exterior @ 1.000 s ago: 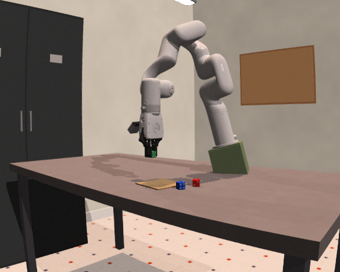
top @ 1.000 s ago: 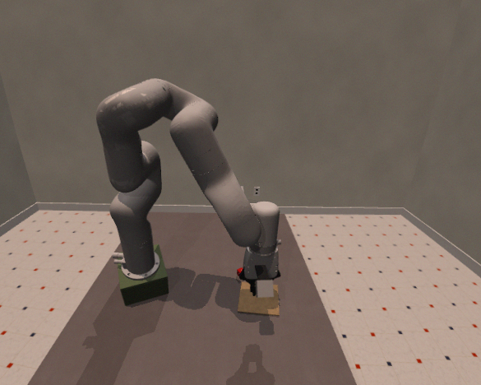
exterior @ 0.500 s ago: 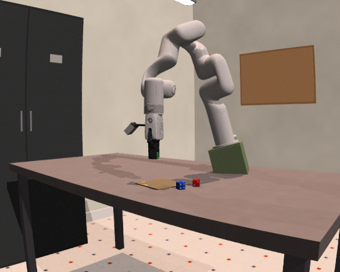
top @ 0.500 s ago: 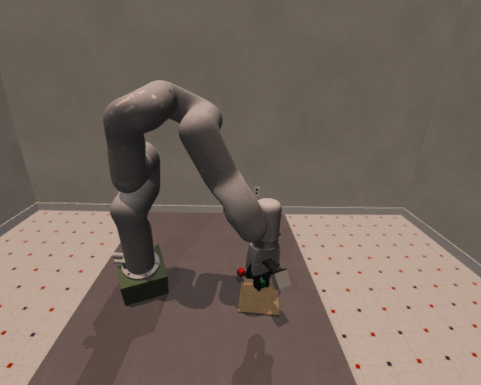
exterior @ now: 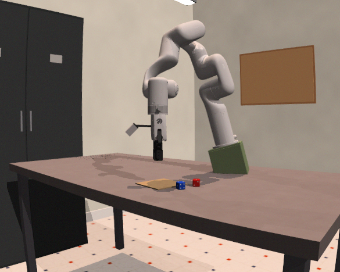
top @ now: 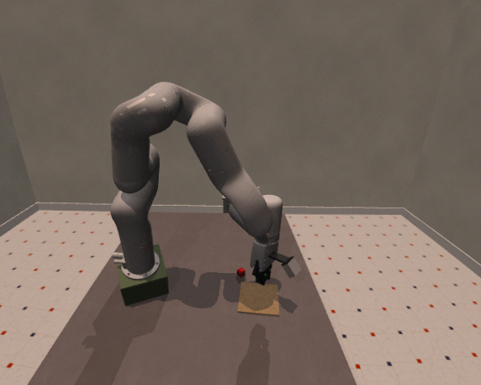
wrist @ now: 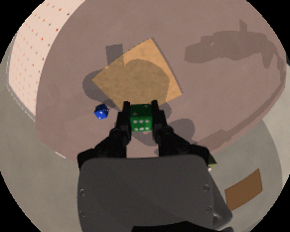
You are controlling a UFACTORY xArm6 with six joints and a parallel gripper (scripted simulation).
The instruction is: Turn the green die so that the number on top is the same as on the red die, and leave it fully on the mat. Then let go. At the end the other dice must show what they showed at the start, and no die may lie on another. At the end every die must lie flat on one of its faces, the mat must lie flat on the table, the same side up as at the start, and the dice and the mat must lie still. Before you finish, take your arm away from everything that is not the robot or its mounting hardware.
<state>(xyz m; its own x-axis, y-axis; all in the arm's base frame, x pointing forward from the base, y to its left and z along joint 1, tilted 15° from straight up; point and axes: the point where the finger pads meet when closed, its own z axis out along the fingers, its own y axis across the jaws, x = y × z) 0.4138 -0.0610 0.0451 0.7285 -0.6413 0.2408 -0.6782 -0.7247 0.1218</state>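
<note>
Right now my hand is 10 mm past the tan mat, 10 mm to the right of it and 110 mm above it. Round my hand: green die 10 mm below; then red die 60 mm behind, 140 mm to the left, 100 mm below; then blue die 10 mm ahead, 120 mm to the left, 100 mm below.
</note>
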